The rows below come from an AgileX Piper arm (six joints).
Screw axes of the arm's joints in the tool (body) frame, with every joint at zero. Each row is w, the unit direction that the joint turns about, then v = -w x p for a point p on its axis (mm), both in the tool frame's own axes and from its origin. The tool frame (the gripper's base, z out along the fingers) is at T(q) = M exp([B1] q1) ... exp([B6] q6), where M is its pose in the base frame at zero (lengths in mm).
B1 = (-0.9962, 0, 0.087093, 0.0, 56.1, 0.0)
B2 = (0, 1, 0, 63.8, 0.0, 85.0)
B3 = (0, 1, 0, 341.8, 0.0, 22.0)
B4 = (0, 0, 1, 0.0, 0.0, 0.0)
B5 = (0, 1, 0, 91.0, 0.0, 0.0)
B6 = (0, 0, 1, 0.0, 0.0, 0.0)
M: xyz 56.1 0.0 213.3 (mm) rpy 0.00 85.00 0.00 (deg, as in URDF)
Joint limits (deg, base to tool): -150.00..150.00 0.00..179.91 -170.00..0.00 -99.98..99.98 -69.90..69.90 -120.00..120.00
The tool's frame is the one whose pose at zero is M.
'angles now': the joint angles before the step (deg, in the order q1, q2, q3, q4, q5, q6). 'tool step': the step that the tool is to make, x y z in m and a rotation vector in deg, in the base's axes. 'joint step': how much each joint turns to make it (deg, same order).
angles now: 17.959, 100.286, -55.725, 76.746, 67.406, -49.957
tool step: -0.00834, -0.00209, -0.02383, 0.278, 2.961, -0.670
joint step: 0.000, 1.912, 4.341, 2.796, -0.424, -3.807
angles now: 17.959, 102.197, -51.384, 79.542, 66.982, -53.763
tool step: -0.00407, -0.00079, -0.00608, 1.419, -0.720, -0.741
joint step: 0.001, 0.212, 2.124, 2.793, -0.230, -3.769
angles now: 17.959, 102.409, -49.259, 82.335, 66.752, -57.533
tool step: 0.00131, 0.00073, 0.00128, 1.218, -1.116, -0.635
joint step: 0.000, 0.001, 0.096, 1.680, 0.000, -1.682
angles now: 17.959, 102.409, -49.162, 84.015, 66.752, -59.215
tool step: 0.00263, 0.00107, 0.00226, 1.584, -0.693, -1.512
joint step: -0.001, 0.000, -0.001, 2.479, -0.136, -1.240
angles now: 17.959, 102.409, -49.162, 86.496, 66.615, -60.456
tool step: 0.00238, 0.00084, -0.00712, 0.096, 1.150, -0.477
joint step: 0.000, 1.497, 0.000, 0.840, 0.000, -0.472
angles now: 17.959, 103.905, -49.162, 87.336, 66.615, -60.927
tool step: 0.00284, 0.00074, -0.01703, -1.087, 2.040, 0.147
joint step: -0.001, 3.132, 0.001, 0.000, -0.263, -0.923
